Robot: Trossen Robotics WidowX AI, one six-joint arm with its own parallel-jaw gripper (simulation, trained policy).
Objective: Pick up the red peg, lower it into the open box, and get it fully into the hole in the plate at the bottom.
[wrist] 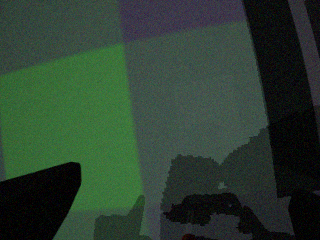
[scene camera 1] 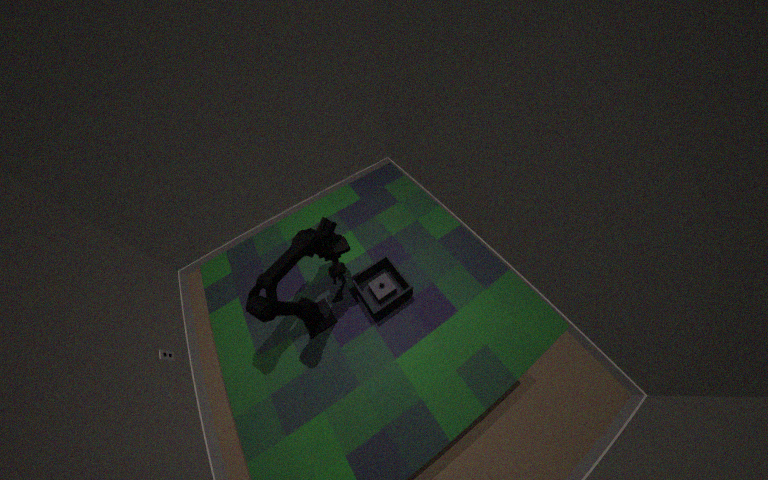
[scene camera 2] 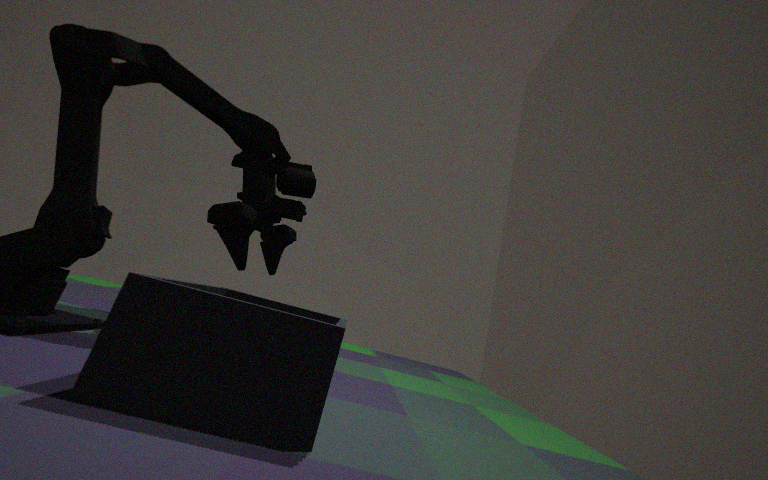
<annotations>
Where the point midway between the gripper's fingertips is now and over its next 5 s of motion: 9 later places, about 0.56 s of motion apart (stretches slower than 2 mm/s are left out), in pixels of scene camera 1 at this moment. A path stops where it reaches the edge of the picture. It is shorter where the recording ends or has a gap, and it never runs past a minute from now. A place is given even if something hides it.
My gripper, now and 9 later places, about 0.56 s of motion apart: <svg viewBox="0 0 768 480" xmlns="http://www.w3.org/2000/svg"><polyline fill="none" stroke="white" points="343,259 331,270 334,277 336,281 343,273 357,274 374,279 383,284 387,284 392,274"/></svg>
</annotations>
